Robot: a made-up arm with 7 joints.
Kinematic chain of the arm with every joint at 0, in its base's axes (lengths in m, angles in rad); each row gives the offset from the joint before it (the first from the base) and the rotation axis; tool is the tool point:
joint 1: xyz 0 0 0 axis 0 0.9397 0.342
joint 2: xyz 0 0 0 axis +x
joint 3: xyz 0 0 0 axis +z
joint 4: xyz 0.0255 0 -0.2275 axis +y
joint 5: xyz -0.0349 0 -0.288 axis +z
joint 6: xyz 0 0 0 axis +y
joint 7: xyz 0 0 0 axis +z
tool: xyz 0 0 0
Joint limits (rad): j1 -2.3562..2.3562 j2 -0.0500..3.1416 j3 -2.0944..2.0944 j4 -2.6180..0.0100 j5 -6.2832..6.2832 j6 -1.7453..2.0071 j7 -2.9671..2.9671
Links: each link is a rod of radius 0.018 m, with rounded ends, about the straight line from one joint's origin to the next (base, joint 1, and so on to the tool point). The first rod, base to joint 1, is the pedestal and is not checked.
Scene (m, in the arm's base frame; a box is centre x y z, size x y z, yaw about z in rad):
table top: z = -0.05
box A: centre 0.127 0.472 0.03 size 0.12 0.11 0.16 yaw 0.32
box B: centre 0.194 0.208 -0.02 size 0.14 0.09 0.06 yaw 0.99
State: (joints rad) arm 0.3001 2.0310 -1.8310 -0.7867 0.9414 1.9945 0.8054
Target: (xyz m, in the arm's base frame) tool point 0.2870 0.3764 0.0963
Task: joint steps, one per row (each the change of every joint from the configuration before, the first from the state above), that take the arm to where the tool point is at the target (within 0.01 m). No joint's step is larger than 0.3 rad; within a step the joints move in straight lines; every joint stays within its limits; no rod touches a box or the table.
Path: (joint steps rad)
1: -0.2470 0.1473 0.1992 0.0056 -0.0953 -0.0495 -0.0206
2: -0.2471 0.1473 0.1992 0.0055 -0.0954 -0.0495 -0.0206
3: -0.2470 0.1474 0.1992 0.0056 -0.0953 -0.0495 -0.0206
4: -0.2246 0.0196 0.2864 -0.0902 -0.1230 0.0621 -0.1778
5: -0.2246 0.0195 0.2863 -0.0901 -0.1231 0.0621 -0.1778
6: 0.0002 -0.2407 -0.0836 -0.0123 0.1774 0.0081 0.1392
7: 0.0002 -0.2407 -0.0836 -0.0122 0.1773 0.0081 0.1391
8: 0.0003 -0.2407 -0.0836 -0.0122 0.1774 0.0081 0.1391

